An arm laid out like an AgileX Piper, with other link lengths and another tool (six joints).
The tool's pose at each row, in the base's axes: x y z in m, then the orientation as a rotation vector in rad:
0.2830, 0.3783, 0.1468, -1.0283, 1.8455, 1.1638
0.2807, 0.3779, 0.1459, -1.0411, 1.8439, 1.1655
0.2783, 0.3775, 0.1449, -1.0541, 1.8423, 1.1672
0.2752, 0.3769, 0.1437, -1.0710, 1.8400, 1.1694
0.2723, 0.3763, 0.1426, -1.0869, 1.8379, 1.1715
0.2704, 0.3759, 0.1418, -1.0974, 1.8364, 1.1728
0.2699, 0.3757, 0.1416, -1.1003, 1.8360, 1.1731
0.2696, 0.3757, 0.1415, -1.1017, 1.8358, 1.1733
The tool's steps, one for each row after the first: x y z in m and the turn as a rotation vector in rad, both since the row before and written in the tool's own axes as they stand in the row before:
0.0019, 0.0016, -0.0004, -0.0066, 0.0063, -0.0053
0.0020, 0.0017, -0.0004, -0.0067, 0.0065, -0.0054
0.0025, 0.0022, -0.0006, -0.0087, 0.0083, -0.0071
0.0023, 0.0021, -0.0005, -0.0082, 0.0079, -0.0065
0.0016, 0.0013, -0.0003, -0.0054, 0.0052, -0.0044
0.0004, 0.0003, -0.0002, -0.0014, 0.0014, -0.0012
0.0002, 0.0002, 0.0000, -0.0007, 0.0007, -0.0006

